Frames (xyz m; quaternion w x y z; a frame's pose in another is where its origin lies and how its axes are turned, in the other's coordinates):
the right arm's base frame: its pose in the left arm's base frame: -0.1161 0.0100 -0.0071 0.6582 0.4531 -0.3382 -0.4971
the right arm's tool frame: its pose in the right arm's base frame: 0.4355 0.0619 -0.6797 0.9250 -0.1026 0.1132 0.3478
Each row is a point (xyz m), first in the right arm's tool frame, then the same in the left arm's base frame.
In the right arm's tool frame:
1: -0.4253 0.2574 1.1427
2: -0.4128 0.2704 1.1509
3: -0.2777 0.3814 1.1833
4: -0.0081 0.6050 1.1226
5: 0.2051 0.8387 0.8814
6: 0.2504 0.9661 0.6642
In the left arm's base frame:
1: -0.4313 -0.1980 0.4477
2: -0.4266 -0.1985 0.4669
3: -0.3405 -0.2051 0.6224
4: -0.0777 -0.1723 0.8595
5: 0.2794 -0.0356 0.9693
6: 0.4884 0.1099 0.9448

